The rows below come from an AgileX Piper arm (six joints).
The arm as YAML. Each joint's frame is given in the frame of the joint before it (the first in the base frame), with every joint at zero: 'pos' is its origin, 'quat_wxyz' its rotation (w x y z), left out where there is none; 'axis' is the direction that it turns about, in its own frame. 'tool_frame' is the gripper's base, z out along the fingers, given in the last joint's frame.
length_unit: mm
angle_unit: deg
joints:
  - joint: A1
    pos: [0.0, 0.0, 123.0]
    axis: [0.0, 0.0, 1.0]
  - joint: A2
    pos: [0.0, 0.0, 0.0]
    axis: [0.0, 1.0, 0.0]
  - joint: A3
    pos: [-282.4, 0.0, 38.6]
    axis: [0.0, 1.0, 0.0]
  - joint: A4
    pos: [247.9, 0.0, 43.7]
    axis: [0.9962, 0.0, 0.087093]
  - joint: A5
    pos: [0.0, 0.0, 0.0]
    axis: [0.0, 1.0, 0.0]
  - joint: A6
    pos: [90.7, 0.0, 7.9]
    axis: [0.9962, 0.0, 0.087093]
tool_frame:
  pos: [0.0, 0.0, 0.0]
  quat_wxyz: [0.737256, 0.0, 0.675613, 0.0]
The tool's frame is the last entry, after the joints.
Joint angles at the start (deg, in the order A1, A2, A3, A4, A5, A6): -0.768 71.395 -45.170 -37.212 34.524 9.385
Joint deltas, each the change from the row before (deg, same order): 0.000 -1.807 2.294 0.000 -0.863 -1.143; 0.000 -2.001 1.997 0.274 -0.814 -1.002; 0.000 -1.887 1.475 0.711 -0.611 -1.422; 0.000 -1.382 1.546 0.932 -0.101 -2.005; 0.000 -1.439 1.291 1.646 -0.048 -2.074; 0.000 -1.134 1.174 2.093 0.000 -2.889; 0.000 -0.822 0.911 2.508 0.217 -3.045; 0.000 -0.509 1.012 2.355 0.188 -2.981; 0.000 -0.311 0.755 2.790 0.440 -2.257; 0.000 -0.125 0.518 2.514 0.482 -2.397; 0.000 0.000 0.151 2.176 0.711 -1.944; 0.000 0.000 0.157 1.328 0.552 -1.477
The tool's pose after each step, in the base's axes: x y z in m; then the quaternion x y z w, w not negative. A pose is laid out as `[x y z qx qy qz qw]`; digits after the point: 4 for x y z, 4 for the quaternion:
[0.2338 -0.0337 0.2633 -0.1292 0.9178 -0.2290 0.2976]
[0.2251 -0.0327 0.2614 -0.1376 0.9153 -0.2280 0.3021]
[0.2177 -0.0316 0.2611 -0.1457 0.9126 -0.2265 0.3076]
[0.2107 -0.0308 0.2579 -0.1572 0.9123 -0.2254 0.3037]
[0.2040 -0.0295 0.2557 -0.1646 0.9126 -0.2204 0.3024]
[0.1983 -0.0280 0.2527 -0.1765 0.9132 -0.2144 0.2983]
[0.1936 -0.0262 0.2496 -0.1872 0.9148 -0.2062 0.2925]
[0.1895 -0.0245 0.2450 -0.1991 0.9168 -0.1977 0.2841]
[0.1860 -0.0226 0.2409 -0.2025 0.9212 -0.1846 0.2762]
[0.1835 -0.0208 0.2375 -0.2086 0.9244 -0.1733 0.2683]
[0.1820 -0.0193 0.2355 -0.2123 0.9274 -0.1633 0.2610]
[0.1807 -0.0183 0.2339 -0.2171 0.9291 -0.1575 0.2547]

